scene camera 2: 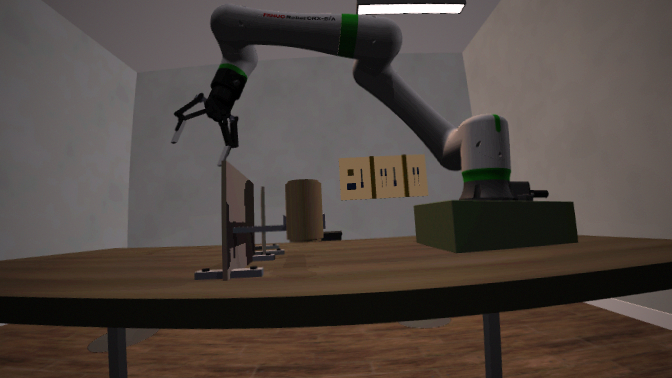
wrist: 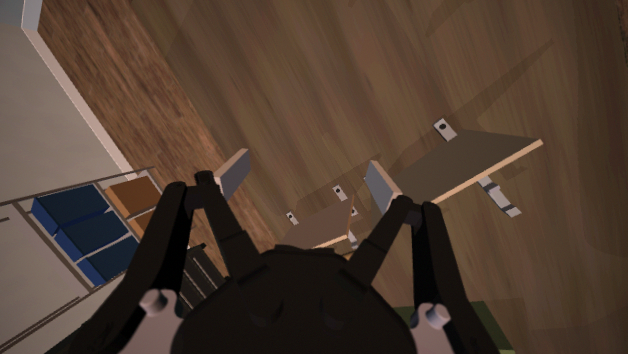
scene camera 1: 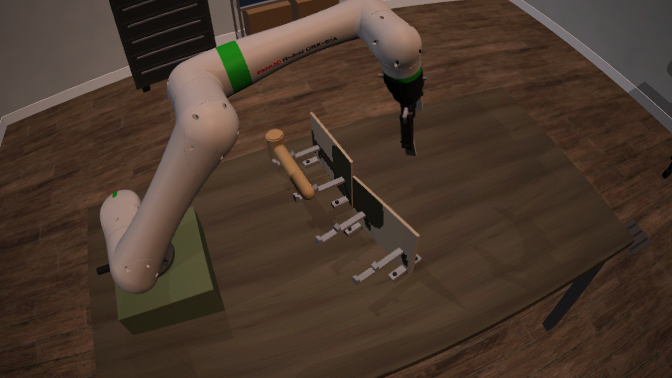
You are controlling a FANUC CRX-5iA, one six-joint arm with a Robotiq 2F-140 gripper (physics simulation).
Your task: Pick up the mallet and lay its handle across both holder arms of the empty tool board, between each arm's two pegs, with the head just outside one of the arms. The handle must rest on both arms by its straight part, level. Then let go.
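Where they show: gripper, between the fingertips: [scene camera 2: 198, 154] [wrist: 309, 165] [scene camera 1: 415, 130]; arm's base, origin of its link: [scene camera 2: 486, 203].
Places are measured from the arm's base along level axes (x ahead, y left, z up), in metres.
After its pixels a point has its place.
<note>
The tan wooden mallet [scene camera 1: 295, 172] {y 0.166, x 0.481, z 0.016 m} [scene camera 2: 303, 210] {y 0.357, x 0.449, z -0.006 m} lies across both arms of one upright tool board [scene camera 1: 332, 152] {y 0.197, x 0.605, z 0.029 m} [scene camera 2: 238, 215] {y 0.259, x 0.593, z -0.005 m} [wrist: 322, 222] {y 0.176, x 0.617, z -0.017 m}. Its head is just outside the arm nearer the cabinet end. Its handle looks about level and appears to lie between the pegs; the contacts are too small to confirm. The mallet does not show in the wrist view. The other tool board [scene camera 1: 392, 222] {y -0.122, x 0.671, z 0.046 m} [scene camera 2: 263, 215] {y 0.038, x 0.618, z 0.001 m} [wrist: 465, 160] {y -0.148, x 0.689, z 0.025 m} has two bare arms. My gripper [scene camera 1: 414, 127] {y 0.052, x 0.803, z 0.181 m} [scene camera 2: 199, 149] {y 0.052, x 0.803, z 0.181 m} [wrist: 309, 165] {y 0.052, x 0.803, z 0.181 m} is wide open and empty, above and behind the boards, apart from the mallet.
The boards stand in line on the wooden table [scene camera 1: 500, 190] {y -0.020, x 1.127, z -0.110 m} [scene camera 2: 375, 270] {y 0.296, x 0.343, z -0.110 m}, with small feet at their bases. The green robot base block [scene camera 1: 167, 295] {y -0.140, x 0.035, z 0.004 m} [scene camera 2: 515, 225] {y 0.139, x 0.006, z -0.059 m} is on the arms' side. A dark drawer cabinet [scene camera 1: 165, 40] stands on the floor beyond the table.
</note>
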